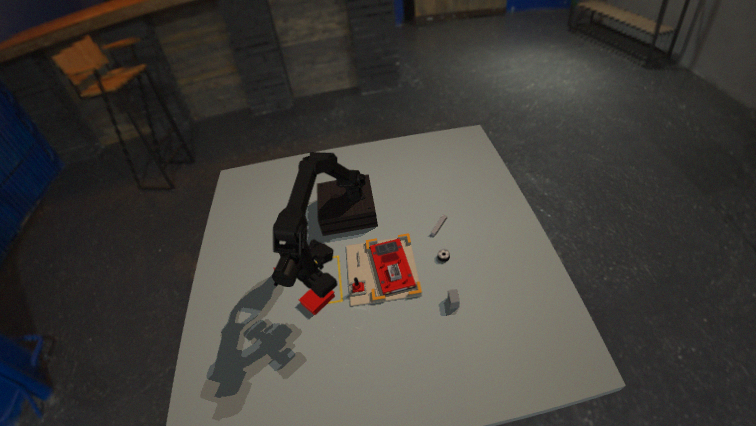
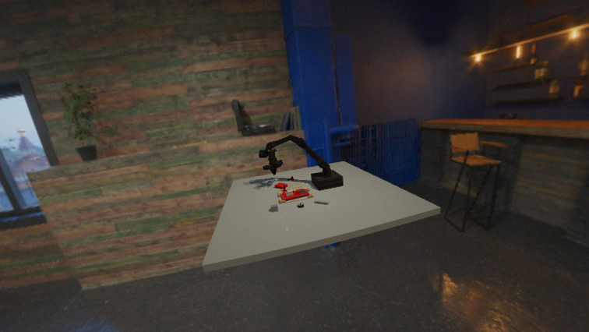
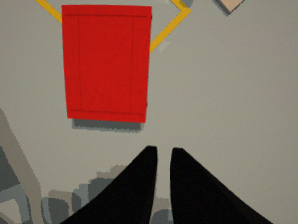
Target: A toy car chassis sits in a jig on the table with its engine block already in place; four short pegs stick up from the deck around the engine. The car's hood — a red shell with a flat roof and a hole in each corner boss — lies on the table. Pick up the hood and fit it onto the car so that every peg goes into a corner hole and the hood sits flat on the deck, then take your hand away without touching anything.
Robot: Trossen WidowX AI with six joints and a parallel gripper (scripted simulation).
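Right now the red hood is 11 cm below my gripper tip, 4 cm behind it and 1 cm to the right of it. From my gripper tip the other things lie so: grey engine block: 25 cm to the left, 10 cm below, 4 cm behind; black wheel: 43 cm to the left, 12 cm below, 6 cm behind; tan jig board: 23 cm to the left, 12 cm below, 8 cm behind.
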